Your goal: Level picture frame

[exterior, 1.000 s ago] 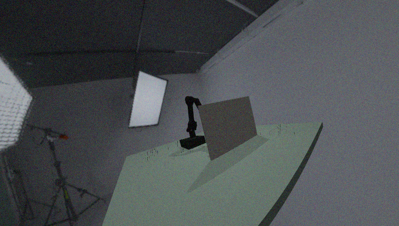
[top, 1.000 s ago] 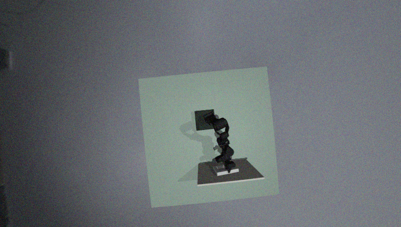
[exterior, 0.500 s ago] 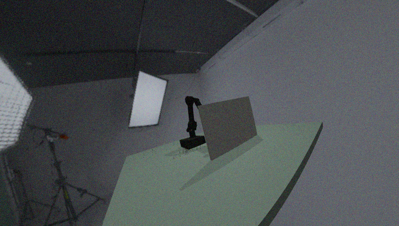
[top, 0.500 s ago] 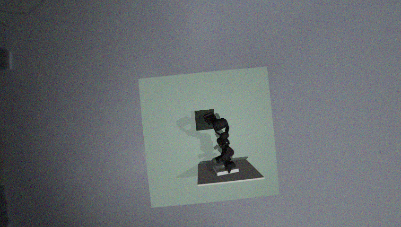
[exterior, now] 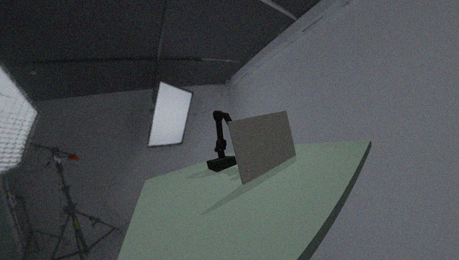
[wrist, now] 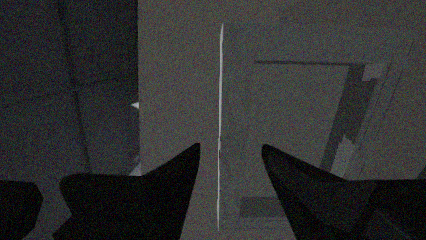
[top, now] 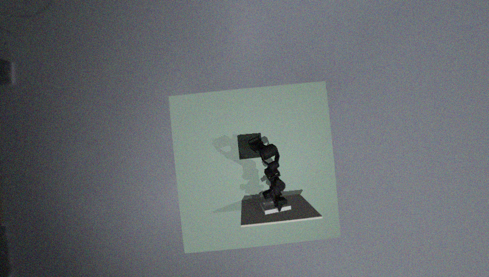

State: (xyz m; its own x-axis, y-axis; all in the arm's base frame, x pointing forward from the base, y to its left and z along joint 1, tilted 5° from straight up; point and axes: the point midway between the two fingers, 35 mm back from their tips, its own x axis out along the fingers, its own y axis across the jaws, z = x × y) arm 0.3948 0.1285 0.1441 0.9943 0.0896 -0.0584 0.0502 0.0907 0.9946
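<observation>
Right now my gripper tip is 2 cm short of the wall board and 7 cm above it.
</observation>
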